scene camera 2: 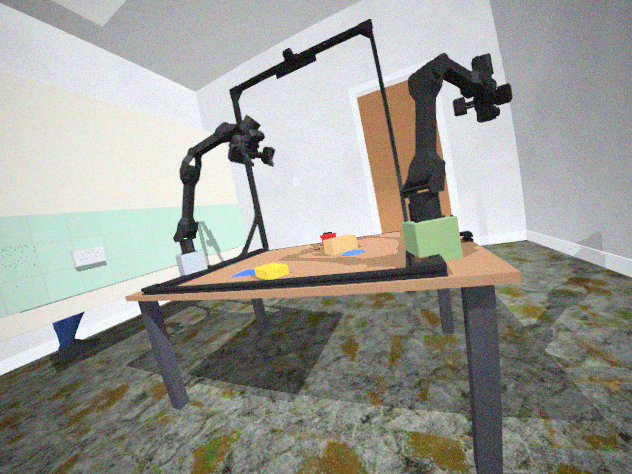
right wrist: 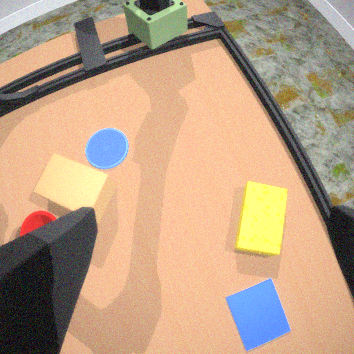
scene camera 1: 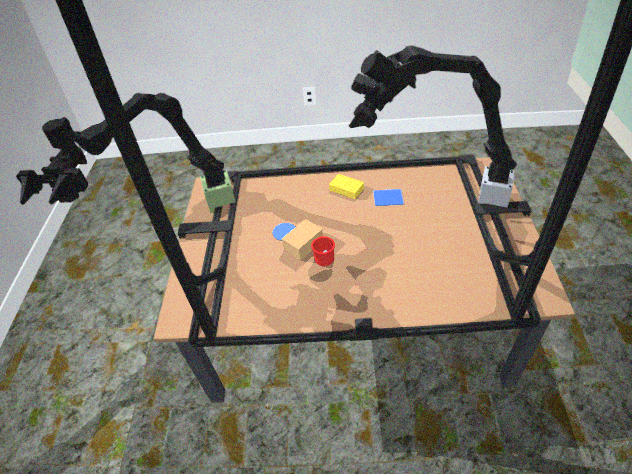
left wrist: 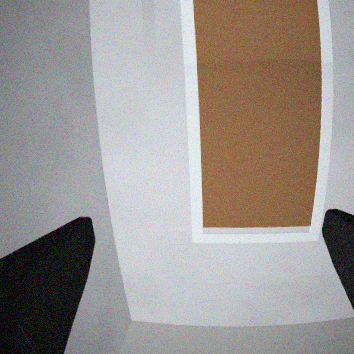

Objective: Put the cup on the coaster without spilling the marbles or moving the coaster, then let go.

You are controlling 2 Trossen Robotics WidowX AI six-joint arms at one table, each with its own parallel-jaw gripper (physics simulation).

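Frame: origin at the left arm's base, x back, y right, z up, level; millimetres.
Seen in the pictures: left gripper, fingertip midpoint: [scene camera 1: 35, 203] [left wrist: 212, 226]; right gripper, fingertip midpoint: [scene camera 2: 263, 165] [right wrist: 217, 219] [scene camera 1: 354, 119]; left arm's base, origin of the base link: [scene camera 2: 427, 219] [right wrist: 153, 2] [scene camera 1: 215, 180]; right arm's base, origin of the base link: [scene camera 2: 189, 253] [scene camera 1: 498, 177].
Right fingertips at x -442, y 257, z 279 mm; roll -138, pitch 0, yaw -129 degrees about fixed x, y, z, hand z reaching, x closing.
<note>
Pixels of each thing's top centre, then the offset from my right fingertips to it. "spot": a spot on its surface instead.
- red cup, middle of its top: [right wrist: 38, 233] [scene camera 1: 323, 244] [scene camera 2: 328, 234] dz -309, dx +176, dy +163 mm
- round blue coaster, middle of its top: [right wrist: 105, 147] [scene camera 1: 284, 231] [scene camera 2: 353, 252] dz -374, dx +262, dy -7 mm
- tan block, middle of its top: [right wrist: 68, 182] [scene camera 1: 302, 233] [scene camera 2: 338, 237] dz -322, dx +219, dy +79 mm
- yellow sponge, middle of its top: [right wrist: 263, 216] [scene camera 2: 270, 266] [scene camera 1: 346, 183] dz -348, dx -13, dy -132 mm
- flat blue square, surface spot: [right wrist: 258, 315] [scene camera 1: 388, 197] [scene camera 2: 248, 271] spot: dz -374, dx -134, dy -27 mm
The red cup [scene camera 1: 323, 259] [scene camera 2: 327, 236] [right wrist: 37, 222] stands upright beside a tan block; something small and pale shows inside it in scene camera 1. A finger partly hides it in the right wrist view. The round blue coaster [scene camera 1: 281, 231] [scene camera 2: 353, 252] [right wrist: 107, 148] lies flat on the block's other side, with nothing on it. My left gripper [scene camera 1: 39, 196] [scene camera 2: 482, 101] [left wrist: 212, 226] is open and empty, high and well away from the cup. My right gripper [scene camera 1: 359, 122] [scene camera 2: 259, 159] [right wrist: 217, 219] is open and empty, high above the table.
The tan block [scene camera 1: 301, 239] [scene camera 2: 340, 245] [right wrist: 71, 183] stands between cup and coaster. A yellow sponge [scene camera 1: 346, 186] [scene camera 2: 271, 270] [right wrist: 262, 218] and a flat blue square [scene camera 1: 388, 197] [scene camera 2: 243, 273] [right wrist: 258, 315] lie near the far edge in scene camera 1. Black frame bars border the table, with slanted posts rising.
</note>
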